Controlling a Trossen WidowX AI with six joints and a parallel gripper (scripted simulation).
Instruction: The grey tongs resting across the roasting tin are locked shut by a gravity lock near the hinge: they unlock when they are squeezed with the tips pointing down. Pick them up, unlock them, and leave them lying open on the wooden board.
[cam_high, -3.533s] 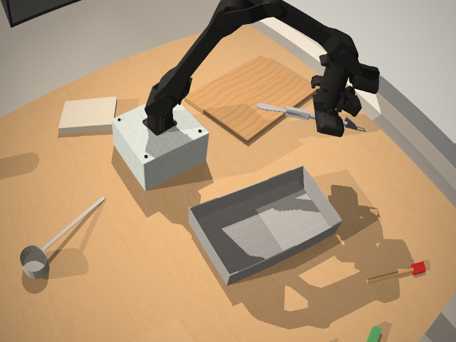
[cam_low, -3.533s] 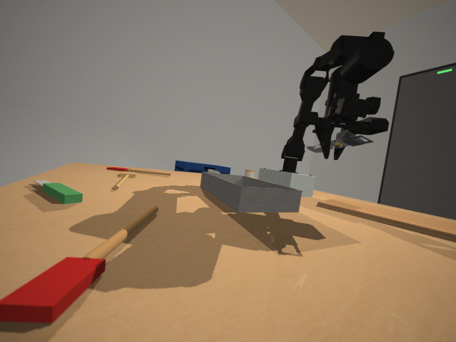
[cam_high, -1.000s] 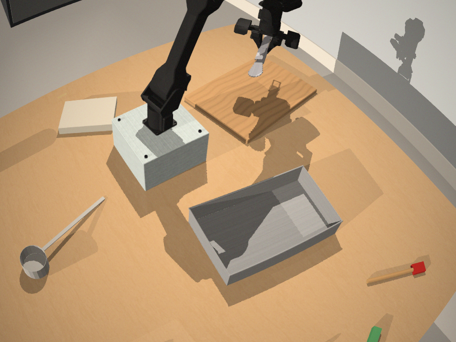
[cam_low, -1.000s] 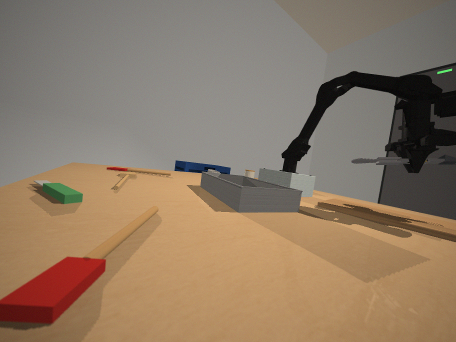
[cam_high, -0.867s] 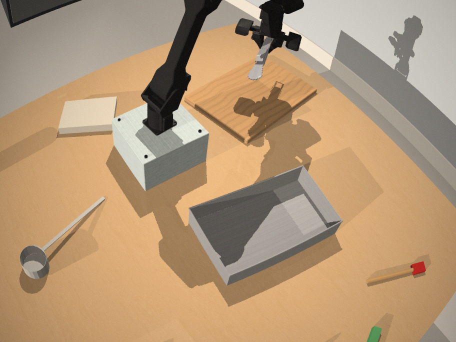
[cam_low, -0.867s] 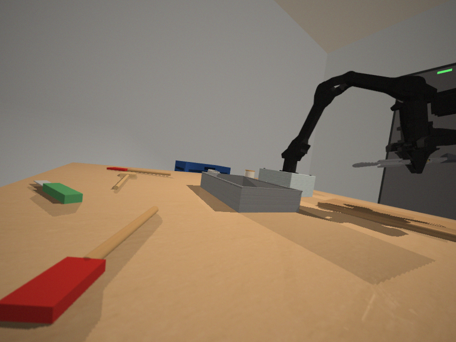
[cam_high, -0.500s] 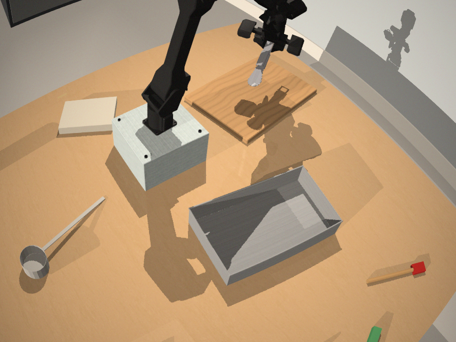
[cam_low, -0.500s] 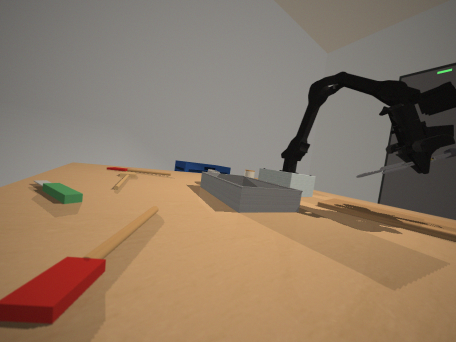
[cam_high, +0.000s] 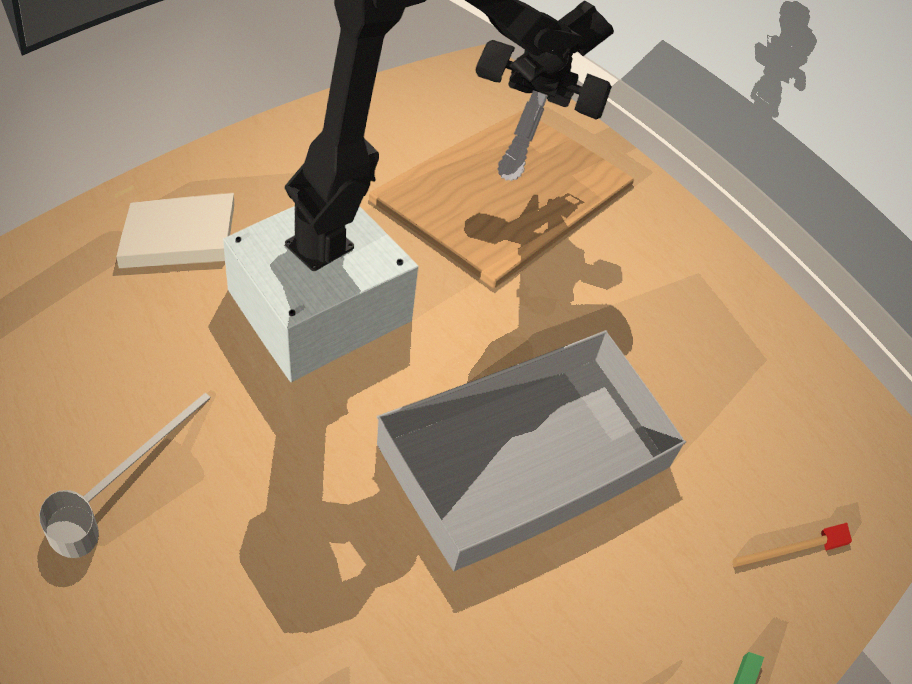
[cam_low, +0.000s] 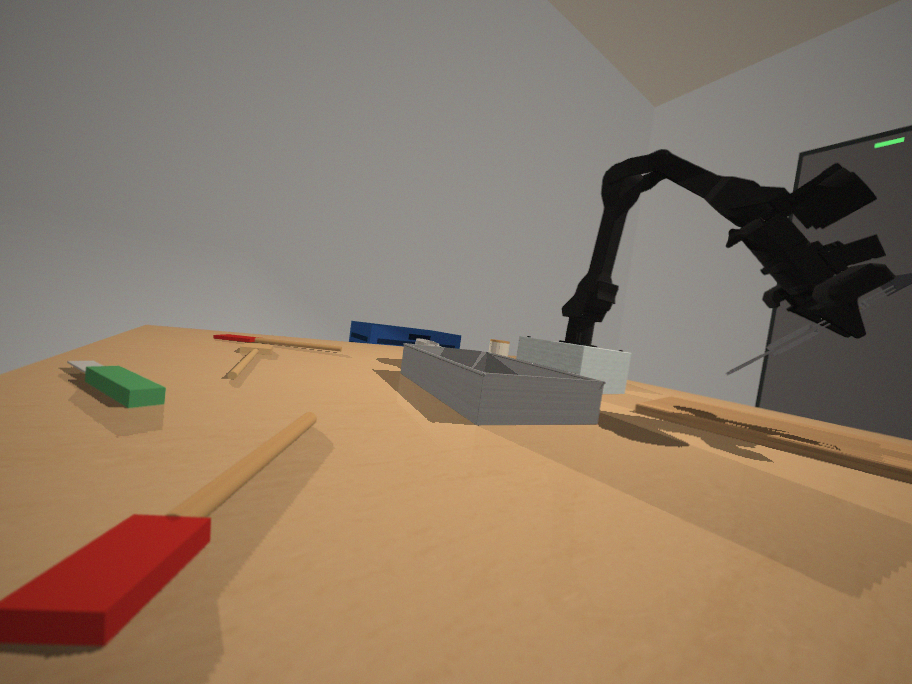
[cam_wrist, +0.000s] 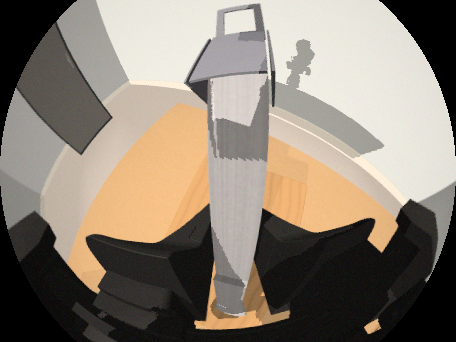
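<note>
The wooden board lies 1 cm ahead of my gripper tip, 6 cm to the right of it and 16 cm below it. The rest, counted from my gripper tip: beige slab 23 cm behind, 51 cm to the right, 15 cm below; grey roasting tin 36 cm ahead, 38 cm to the right, 14 cm below.
</note>
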